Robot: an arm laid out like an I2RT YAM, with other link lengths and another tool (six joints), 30 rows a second.
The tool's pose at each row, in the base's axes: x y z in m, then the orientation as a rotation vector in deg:
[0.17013 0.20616 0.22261 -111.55 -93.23 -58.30]
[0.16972 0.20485 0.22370 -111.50 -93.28 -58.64]
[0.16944 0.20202 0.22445 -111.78 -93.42 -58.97]
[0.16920 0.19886 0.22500 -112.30 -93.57 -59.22]
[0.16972 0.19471 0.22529 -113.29 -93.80 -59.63]
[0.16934 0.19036 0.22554 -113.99 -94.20 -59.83]
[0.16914 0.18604 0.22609 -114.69 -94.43 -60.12]
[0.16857 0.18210 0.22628 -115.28 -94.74 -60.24]
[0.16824 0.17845 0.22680 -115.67 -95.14 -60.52]
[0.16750 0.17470 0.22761 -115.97 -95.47 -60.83]
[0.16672 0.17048 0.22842 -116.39 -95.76 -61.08]
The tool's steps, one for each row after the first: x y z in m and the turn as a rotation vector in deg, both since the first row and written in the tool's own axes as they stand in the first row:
[-0.00008 0.00007 -0.00175 -0.20 0.11 -0.13]
[-0.00142 0.00059 -0.00432 -0.58 -0.02 -0.26]
[-0.00313 0.00119 -0.00698 -1.06 -0.34 -0.33]
[-0.00565 0.00272 -0.00996 -1.92 -0.93 -0.42]
[-0.00838 0.00343 -0.01330 -2.49 -1.49 -0.61]
[-0.01085 0.00434 -0.01677 -3.11 -1.94 -0.72]
[-0.01336 0.00476 -0.01984 -3.55 -2.41 -0.86]
[-0.01542 0.00539 -0.02285 -4.00 -2.74 -1.13]
[-0.01736 0.00569 -0.02623 -4.40 -2.98 -1.38]
[-0.01960 0.00606 -0.02996 -4.84 -3.30 -1.57]

